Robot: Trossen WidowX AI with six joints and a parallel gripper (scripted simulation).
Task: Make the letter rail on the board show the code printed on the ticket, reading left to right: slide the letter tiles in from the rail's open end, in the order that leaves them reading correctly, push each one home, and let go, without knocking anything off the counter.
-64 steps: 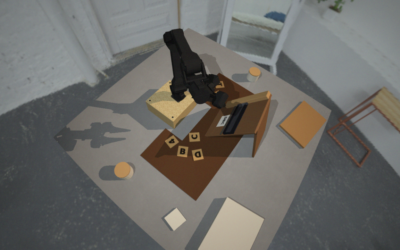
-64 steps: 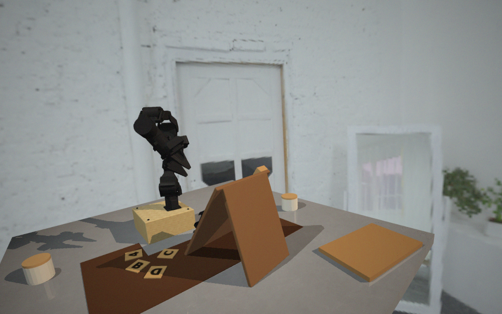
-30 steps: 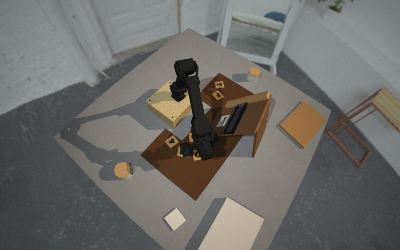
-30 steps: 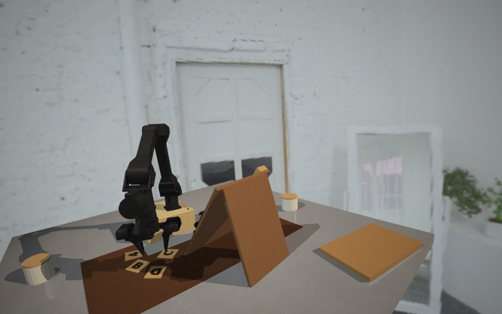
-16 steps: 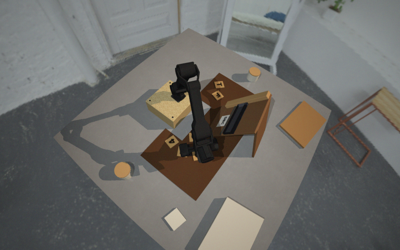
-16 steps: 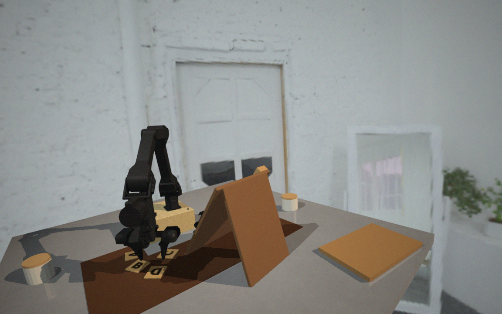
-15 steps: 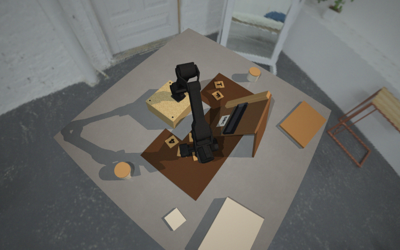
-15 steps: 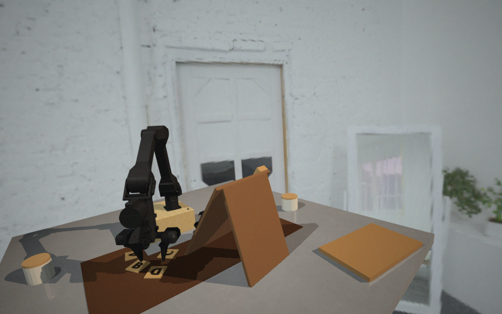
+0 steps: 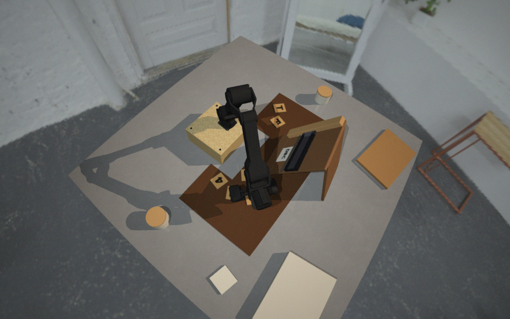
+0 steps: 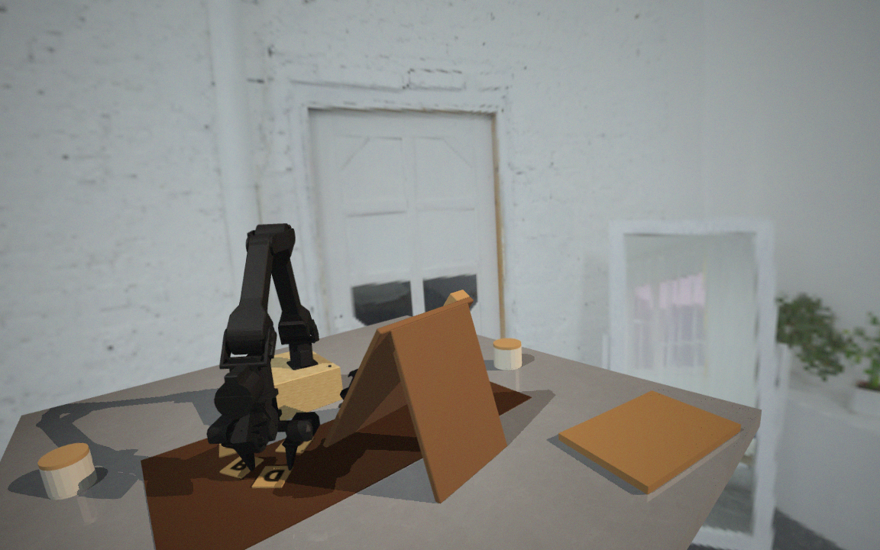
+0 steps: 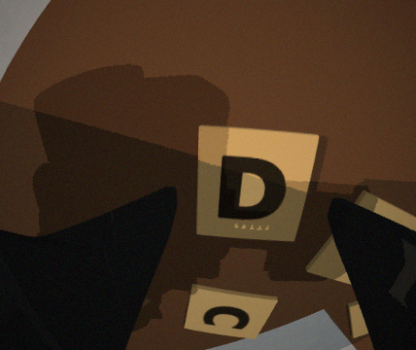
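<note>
Right now my gripper tip is 2 cm above the D tile. From my gripper tip the other things lie so: brown mat (10 cm behind, 16 cm to the left, 2 cm below); then tile marked 4 (16 cm behind, 4 cm to the right, 2 cm below); then C tile (8 cm behind, 7 cm to the left, 2 cm below).
</note>
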